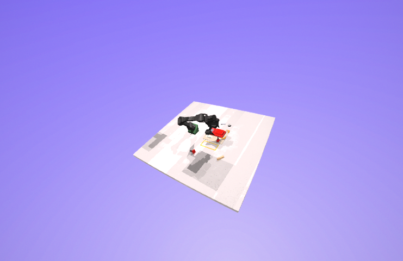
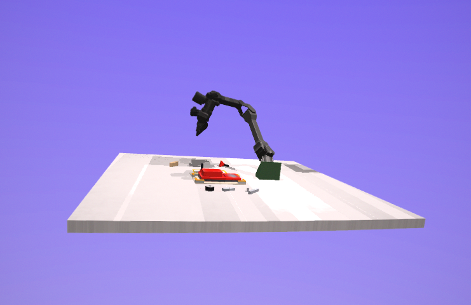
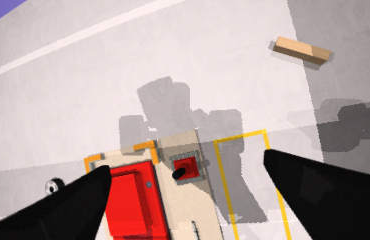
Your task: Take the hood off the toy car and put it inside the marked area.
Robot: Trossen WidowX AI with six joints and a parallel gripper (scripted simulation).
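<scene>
My gripper tip is 90 mm past the red hood, 170 mm to the right of it and 170 mm above it. Round my gripper tip: tan block (120 mm ahead, 130 mm to the right, 200 mm below); tan base plate (110 mm behind, 150 mm to the left, 200 mm below); black wheel (80 mm behind, 360 mm to the left, 200 mm below).
</scene>
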